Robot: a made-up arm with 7 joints.
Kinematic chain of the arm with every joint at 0, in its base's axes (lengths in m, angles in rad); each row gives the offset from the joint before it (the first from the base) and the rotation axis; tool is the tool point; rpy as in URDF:
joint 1: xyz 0.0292 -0.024 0.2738 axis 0 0.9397 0.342
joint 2: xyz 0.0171 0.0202 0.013 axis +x
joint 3: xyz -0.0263 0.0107 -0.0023 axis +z
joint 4: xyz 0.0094 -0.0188 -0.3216 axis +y
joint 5: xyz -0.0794 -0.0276 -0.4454 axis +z
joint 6: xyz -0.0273 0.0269 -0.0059 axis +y
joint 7: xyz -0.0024 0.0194 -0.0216 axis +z
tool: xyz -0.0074 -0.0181 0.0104 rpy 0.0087 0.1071 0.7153
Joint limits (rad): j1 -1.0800..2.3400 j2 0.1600..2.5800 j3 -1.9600..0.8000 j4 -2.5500..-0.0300 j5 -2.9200..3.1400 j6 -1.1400..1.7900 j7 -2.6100..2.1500
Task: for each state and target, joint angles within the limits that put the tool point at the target. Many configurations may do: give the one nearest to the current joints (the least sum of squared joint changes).
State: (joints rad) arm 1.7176 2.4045 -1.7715 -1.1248 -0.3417 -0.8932 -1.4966
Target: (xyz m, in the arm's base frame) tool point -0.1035 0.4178 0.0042
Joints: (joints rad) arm 1.0679 2.1130 -0.9327 -1.9356 -0.4524 -0.9114 -1.5403
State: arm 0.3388 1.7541 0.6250 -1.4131 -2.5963 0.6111 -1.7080
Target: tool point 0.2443 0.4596 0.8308
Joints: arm -0.0465 2.1981 0.8000 -0.6411 -2.6063 0.4630 -1.7279
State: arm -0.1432 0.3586 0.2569 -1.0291 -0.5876 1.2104 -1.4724
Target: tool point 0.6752 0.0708 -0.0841
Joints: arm -0.7639 0.1722 0.1732 -0.7314 -0.4386 1.0534 -1.4804
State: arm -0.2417 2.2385 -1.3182 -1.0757 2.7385 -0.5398 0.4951
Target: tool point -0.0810 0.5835 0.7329
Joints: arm 0.2080 2.5800 -1.7869 -0.8731 2.7737 -0.6044 0.5835
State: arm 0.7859 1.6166 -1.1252 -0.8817 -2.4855 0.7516 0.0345
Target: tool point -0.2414 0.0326 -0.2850
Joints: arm 0.6552 0.8141 -1.1825 -1.3181 -2.5000 0.7390 0.0336
